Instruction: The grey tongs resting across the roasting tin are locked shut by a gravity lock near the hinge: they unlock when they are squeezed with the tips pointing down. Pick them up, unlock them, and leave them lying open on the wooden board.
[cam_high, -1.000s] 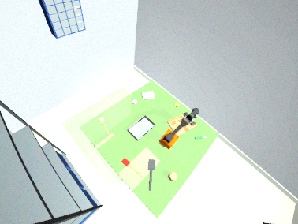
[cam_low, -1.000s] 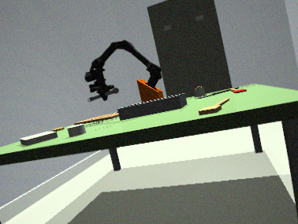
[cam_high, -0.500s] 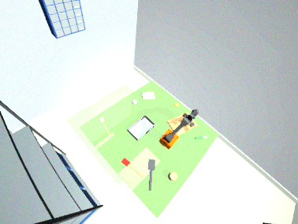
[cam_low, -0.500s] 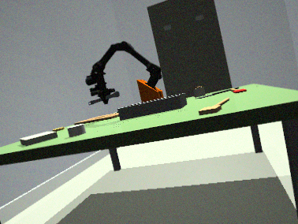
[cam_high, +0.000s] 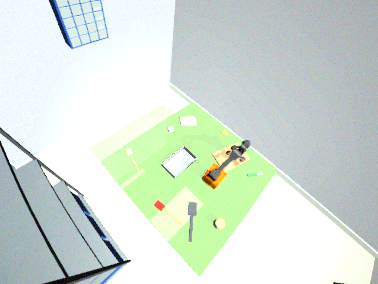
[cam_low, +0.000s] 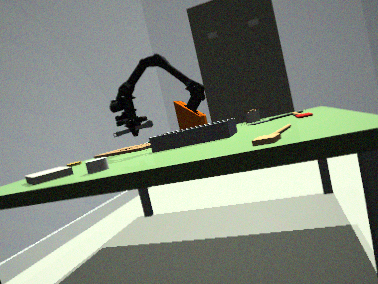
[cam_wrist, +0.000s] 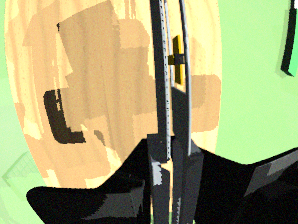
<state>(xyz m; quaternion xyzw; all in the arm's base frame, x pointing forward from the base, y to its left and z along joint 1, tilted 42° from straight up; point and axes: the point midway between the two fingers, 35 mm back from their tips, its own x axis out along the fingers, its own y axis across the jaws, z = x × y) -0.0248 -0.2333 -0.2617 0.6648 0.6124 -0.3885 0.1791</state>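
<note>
Now: gripper tip 6 cm above the wooden board, 4 cm short of it and 2 cm to the left of it. Round my gripper tip: yellow disc (28 cm ahead, 21 cm to the right, 6 cm below); roasting tin (44 cm to the left, 36 cm ahead, 4 cm below); white block (67 cm ahead, 6 cm below).
</note>
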